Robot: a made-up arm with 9 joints. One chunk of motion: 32 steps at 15 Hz.
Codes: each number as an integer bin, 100 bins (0 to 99) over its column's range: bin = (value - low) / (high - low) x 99, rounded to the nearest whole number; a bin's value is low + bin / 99 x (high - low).
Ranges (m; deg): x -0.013..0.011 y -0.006..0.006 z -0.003..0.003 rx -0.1..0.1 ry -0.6..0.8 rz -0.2..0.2
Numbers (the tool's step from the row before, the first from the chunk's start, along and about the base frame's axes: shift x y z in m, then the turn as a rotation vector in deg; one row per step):
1: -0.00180 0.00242 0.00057 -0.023 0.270 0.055
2: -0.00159 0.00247 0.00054 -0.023 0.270 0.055
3: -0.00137 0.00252 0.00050 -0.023 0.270 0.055
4: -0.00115 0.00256 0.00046 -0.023 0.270 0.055
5: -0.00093 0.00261 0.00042 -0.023 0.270 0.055
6: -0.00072 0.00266 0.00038 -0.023 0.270 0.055
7: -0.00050 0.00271 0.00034 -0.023 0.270 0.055
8: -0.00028 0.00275 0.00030 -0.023 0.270 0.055
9: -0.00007 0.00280 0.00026 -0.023 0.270 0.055
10: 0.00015 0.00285 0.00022 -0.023 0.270 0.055
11: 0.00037 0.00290 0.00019 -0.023 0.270 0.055
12: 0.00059 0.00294 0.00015 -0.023 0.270 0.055
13: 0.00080 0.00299 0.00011 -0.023 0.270 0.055
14: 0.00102 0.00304 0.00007 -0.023 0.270 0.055
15: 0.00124 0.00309 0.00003 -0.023 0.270 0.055
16: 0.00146 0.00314 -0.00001 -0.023 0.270 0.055
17: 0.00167 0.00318 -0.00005 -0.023 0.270 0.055
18: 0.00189 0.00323 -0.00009 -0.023 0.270 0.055
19: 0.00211 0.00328 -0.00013 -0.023 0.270 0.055
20: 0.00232 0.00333 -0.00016 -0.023 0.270 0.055
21: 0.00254 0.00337 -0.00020 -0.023 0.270 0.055
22: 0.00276 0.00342 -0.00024 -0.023 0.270 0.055
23: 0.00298 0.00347 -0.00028 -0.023 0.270 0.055
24: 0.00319 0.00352 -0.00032 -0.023 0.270 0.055
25: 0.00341 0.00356 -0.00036 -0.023 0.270 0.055
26: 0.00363 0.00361 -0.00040 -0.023 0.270 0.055
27: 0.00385 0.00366 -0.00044 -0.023 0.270 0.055
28: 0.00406 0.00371 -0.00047 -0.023 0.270 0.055
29: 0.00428 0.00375 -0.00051 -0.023 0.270 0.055
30: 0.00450 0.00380 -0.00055 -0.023 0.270 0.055
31: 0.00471 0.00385 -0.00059 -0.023 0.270 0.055
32: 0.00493 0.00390 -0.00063 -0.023 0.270 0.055
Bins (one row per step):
1: 46 69 59 38 62 63
2: 47 70 58 38 62 63
3: 48 70 58 38 62 63
4: 49 71 57 38 62 63
5: 50 71 56 38 62 63
6: 51 71 56 38 62 63
7: 52 72 55 38 62 63
8: 52 72 54 38 62 63
9: 53 73 54 38 62 63
10: 54 73 53 38 62 63
11: 55 73 53 38 62 63
12: 56 74 52 38 62 63
13: 57 74 51 38 62 63
14: 58 75 51 38 62 63
15: 59 75 50 38 62 63
16: 60 75 49 38 62 63
17: 61 76 49 38 62 63
18: 61 76 48 38 62 63
19: 62 77 47 38 62 63
20: 63 77 47 38 62 63
21: 64 77 46 38 62 63
22: 65 78 46 38 62 63
23: 66 78 45 38 62 63
24: 67 79 44 38 62 63
25: 68 79 44 38 62 63
26: 69 79 43 38 62 63
27: 70 80 42 38 62 63
28: 70 80 42 38 62 63
29: 71 80 41 38 62 63
30: 72 81 40 38 62 63
31: 73 81 40 38 62 63
32: 74 82 39 38 62 63

